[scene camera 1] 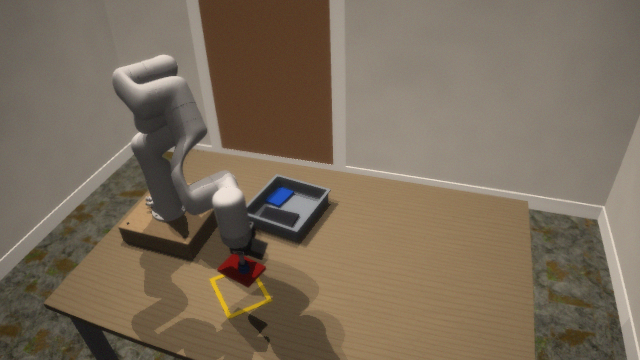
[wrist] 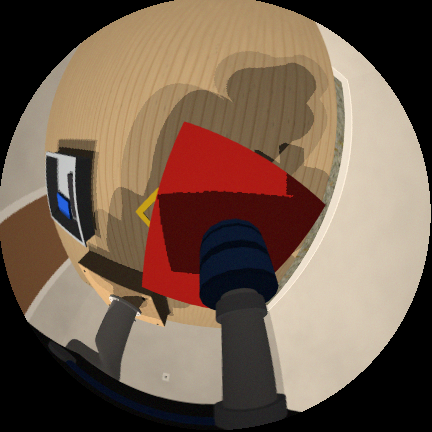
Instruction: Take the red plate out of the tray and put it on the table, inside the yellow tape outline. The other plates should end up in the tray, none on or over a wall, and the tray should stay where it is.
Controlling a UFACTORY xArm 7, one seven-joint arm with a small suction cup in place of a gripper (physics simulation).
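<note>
My suction gripper is shut on the red plate, its cup on the plate's upper face. The plate hangs in the air above the table and covers the far corner of the yellow tape outline in the scene view. A corner of the outline shows left of the plate in the wrist view. The grey tray stands farther back. Inside it lie a blue plate at the back left and a dark plate near the front wall.
The wooden base block under the arm stands left of the tray. The table reaches far to the right of the tray and the outline. Shadows of the arm fall across the table around the outline. Walls and a brown door stand behind the table.
</note>
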